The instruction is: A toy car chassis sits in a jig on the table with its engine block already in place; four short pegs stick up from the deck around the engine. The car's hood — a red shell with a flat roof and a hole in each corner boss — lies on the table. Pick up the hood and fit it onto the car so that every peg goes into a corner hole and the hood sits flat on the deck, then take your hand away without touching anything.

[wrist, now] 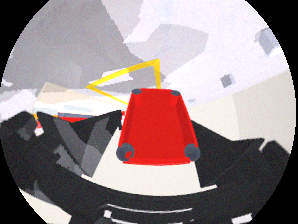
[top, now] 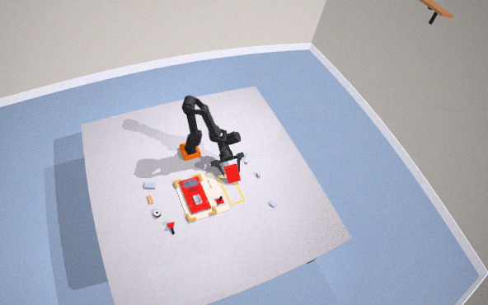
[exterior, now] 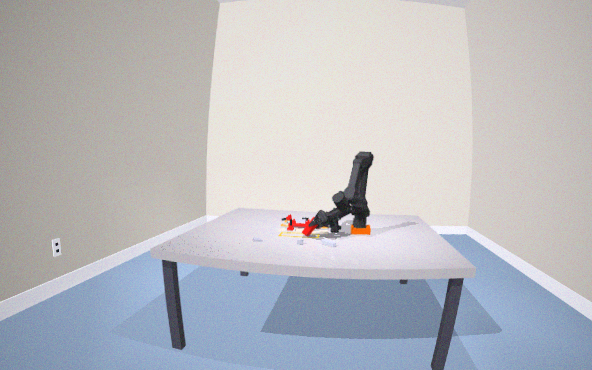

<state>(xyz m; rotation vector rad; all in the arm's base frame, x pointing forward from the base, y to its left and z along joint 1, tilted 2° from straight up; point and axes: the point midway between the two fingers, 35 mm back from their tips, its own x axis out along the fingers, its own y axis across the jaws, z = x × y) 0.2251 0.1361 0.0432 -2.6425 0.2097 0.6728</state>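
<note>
My gripper tip is 1 cm below the red hood. Also, from my gripper tip: cream jig board 21 cm to the right, 4 cm below, 4 cm ahead; then wheel 46 cm to the right, 4 cm below, 4 cm ahead; then black stem 12 cm to the right, 10 cm ahead, 1 cm below.
</note>
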